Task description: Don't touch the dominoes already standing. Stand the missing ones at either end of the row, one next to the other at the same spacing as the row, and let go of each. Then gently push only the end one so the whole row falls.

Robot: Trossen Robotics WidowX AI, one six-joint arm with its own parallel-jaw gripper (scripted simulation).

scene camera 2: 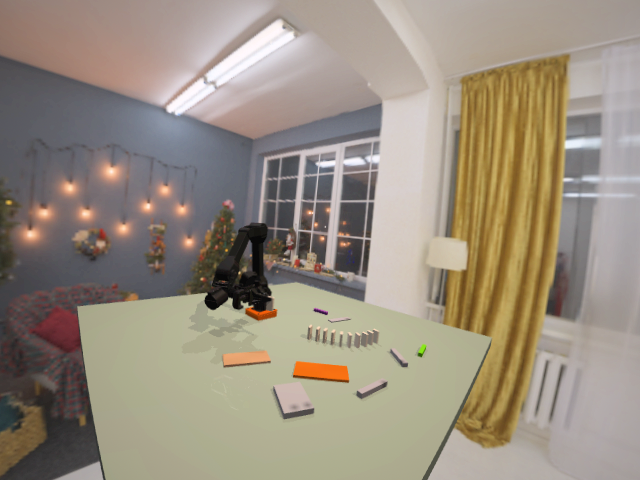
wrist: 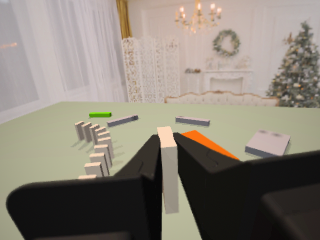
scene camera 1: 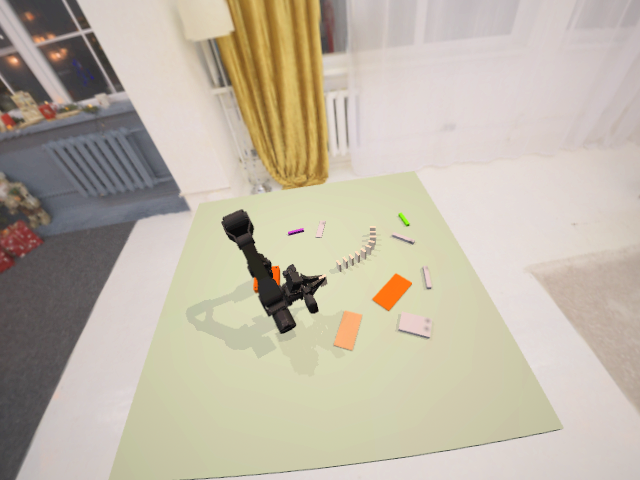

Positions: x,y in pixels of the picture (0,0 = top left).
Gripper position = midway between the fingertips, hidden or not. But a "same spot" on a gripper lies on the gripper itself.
my gripper: scene camera 2 272,299; wrist; scene camera 1
same spot on my gripper: (scene camera 1: 311,283) = (wrist: 214,170)
